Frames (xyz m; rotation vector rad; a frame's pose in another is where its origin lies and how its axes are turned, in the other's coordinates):
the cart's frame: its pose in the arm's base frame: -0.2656 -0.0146 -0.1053 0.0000 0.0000 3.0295
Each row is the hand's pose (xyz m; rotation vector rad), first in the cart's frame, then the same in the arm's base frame.
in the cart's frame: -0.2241 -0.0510 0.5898 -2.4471 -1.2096 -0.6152
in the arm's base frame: -0.0372 0.0110 0.4845 1.0394 -2.4378 0.4369
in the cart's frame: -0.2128 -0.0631 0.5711 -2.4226 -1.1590 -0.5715
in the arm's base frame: -0.0471 0.0243 0.4658 1.0116 -2.4598 0.5128
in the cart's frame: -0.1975 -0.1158 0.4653 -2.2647 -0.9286 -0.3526
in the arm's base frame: -0.0564 0.0784 0.3600 0.8769 -2.5345 0.9181
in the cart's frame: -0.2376 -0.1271 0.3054 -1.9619 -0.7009 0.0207
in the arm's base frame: -0.0153 0.0851 0.2001 0.7584 -2.5688 1.5651
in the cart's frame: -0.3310 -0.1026 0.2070 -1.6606 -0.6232 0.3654
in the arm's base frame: 0.0748 0.0503 0.1017 -0.6703 2.1442 -1.8230
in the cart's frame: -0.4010 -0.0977 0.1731 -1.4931 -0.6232 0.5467
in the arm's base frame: 0.1438 0.0376 0.0678 -0.6631 1.8784 -1.8674
